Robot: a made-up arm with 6 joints.
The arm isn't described. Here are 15 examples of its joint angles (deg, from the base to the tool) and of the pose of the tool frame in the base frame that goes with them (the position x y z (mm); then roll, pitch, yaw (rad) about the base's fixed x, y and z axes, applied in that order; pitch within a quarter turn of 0, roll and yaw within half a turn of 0).
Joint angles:
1: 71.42 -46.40 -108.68 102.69 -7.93 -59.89
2: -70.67 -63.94 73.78 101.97 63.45 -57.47
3: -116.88 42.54 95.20 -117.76 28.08 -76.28
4: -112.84 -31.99 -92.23 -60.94 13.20 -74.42
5: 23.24 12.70 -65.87 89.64 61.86 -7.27
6: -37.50 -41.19 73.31 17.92 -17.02 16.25
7: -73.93 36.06 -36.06 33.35 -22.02 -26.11
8: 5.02 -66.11 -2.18 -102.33 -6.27 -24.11
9: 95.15 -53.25 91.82 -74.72 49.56 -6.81
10: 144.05 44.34 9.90 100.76 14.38 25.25
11: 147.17 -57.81 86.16 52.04 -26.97 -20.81
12: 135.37 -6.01 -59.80 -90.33 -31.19 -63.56
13: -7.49 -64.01 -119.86 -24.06 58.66 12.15
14: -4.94 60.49 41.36 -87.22 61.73 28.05
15: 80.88 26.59 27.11 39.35 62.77 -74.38
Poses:
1: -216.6 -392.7 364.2 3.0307 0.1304 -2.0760
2: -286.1 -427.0 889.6 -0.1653 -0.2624 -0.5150
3: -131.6 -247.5 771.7 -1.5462 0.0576 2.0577
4: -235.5 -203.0 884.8 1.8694 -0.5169 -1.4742
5: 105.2 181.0 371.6 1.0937 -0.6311 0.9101
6: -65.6 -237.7 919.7 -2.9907 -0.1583 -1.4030
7: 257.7 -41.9 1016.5 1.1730 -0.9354 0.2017
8: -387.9 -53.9 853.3 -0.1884 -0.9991 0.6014
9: -184.0 -17.2 697.7 -0.7041 -0.8206 0.5962
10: 150.8 -133.9 302.8 0.6614 0.1852 2.1996
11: -81.3 -57.1 315.7 0.8958 0.4130 1.0595
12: -223.7 -309.6 425.5 -2.6543 0.4710 1.1413
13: -399.6 -34.4 568.8 -0.9456 0.4367 -2.5401
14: 8.7 170.3 906.8 3.0733 -1.0990 1.2430
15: 157.9 126.5 350.7 0.8148 -0.5849 1.1334
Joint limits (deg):
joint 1: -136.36..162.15
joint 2: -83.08..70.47
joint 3: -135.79..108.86
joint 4: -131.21..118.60
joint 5: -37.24..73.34
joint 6: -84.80..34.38
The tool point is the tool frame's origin. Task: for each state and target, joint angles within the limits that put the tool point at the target. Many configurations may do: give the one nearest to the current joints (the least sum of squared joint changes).
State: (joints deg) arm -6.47 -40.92 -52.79 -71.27 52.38 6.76
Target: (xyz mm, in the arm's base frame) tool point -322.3 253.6 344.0
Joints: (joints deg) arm 23.11 -8.19 -58.99 -101.01 36.64 34.28
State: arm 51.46 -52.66 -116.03 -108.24 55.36 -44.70
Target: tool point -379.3 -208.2 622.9
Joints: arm 60.69 -76.22 -116.87 -107.02 56.10 -61.77
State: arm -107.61 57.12 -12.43 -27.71 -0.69 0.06
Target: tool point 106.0 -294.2 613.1
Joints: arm -114.75 70.47 7.36 -38.20 6.23 -39.26
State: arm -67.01 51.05 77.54 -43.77 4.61 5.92
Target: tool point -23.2 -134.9 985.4
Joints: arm -31.30 55.61 32.92 -50.75 10.55 21.52
